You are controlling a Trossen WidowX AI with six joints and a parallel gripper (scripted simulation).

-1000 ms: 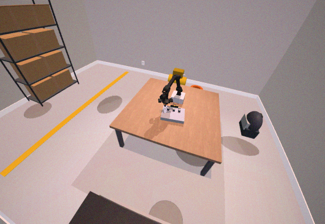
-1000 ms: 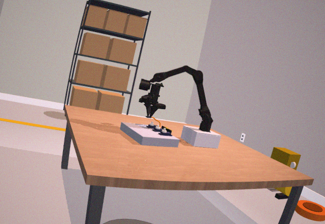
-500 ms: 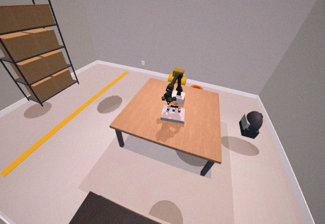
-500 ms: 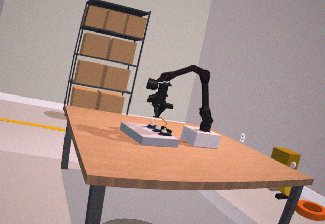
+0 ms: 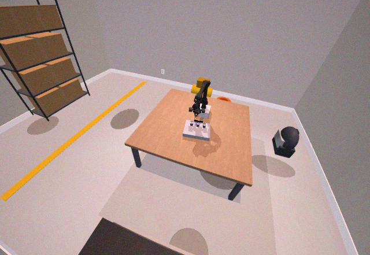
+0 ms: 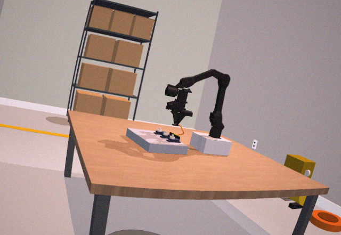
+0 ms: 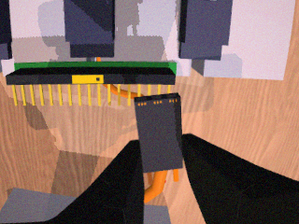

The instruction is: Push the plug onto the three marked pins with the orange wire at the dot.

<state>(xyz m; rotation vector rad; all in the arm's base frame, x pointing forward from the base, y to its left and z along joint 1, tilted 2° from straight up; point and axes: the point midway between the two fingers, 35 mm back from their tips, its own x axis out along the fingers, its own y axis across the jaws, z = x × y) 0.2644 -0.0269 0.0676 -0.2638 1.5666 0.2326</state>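
The yellow band is 1 cm ahead of my gripper tip, 4 cm to the left of it and 5 cm below it. Also, from my gripper tip: holder: 16 cm ahead, 7 cm to the left, 10 cm below; then servo: 6 cm ahead, 5 cm to the left, 8 cm below; then dark dot: 1 cm ahead, 4 cm to the left, 5 cm below.
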